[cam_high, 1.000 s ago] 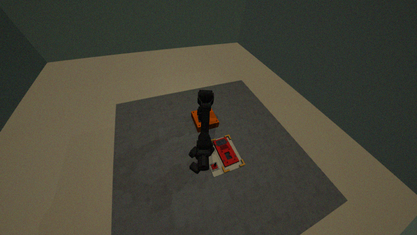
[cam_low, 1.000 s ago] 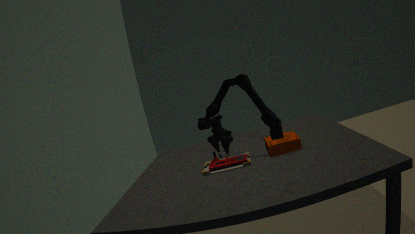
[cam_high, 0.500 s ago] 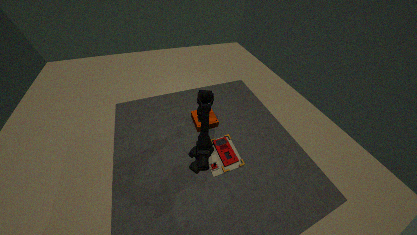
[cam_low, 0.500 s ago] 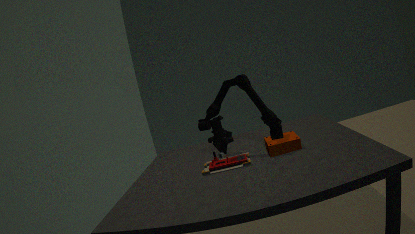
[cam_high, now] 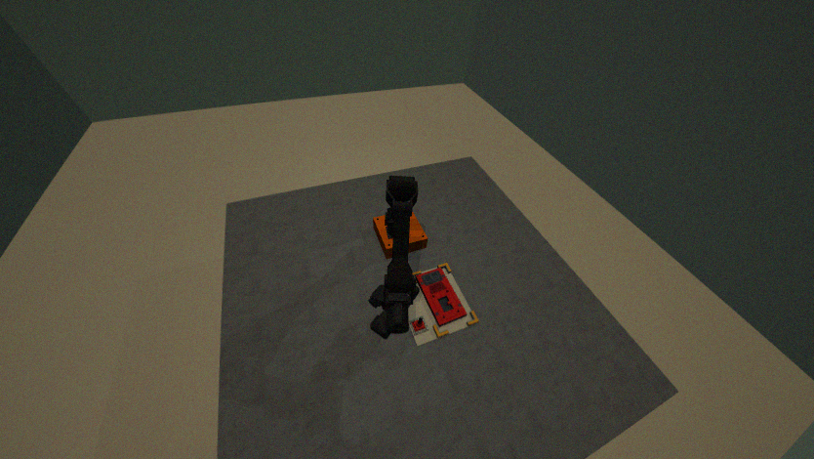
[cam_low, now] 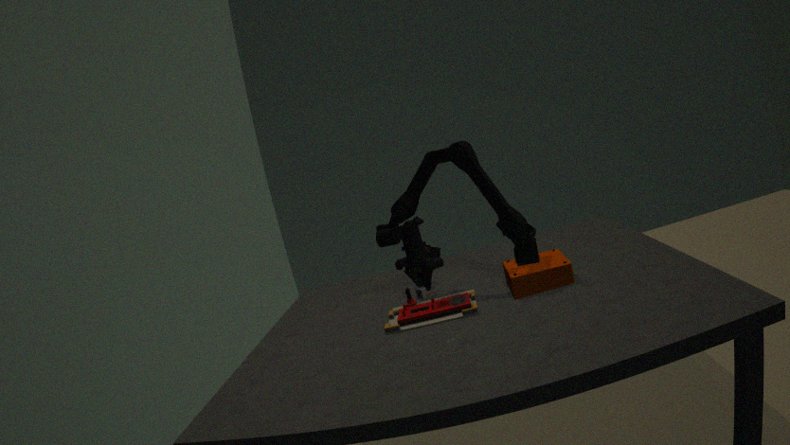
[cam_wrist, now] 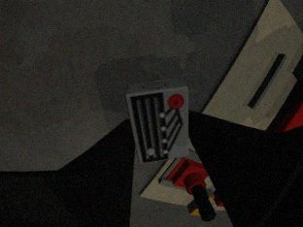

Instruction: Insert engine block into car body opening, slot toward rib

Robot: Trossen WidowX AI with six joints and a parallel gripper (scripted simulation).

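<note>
The black post is 4 cm ahead of my gripper tip, 8 cm to the left of it and 1 cm above it. From my gripper tip the other things lie so: grey engine block: 1 cm below.
</note>
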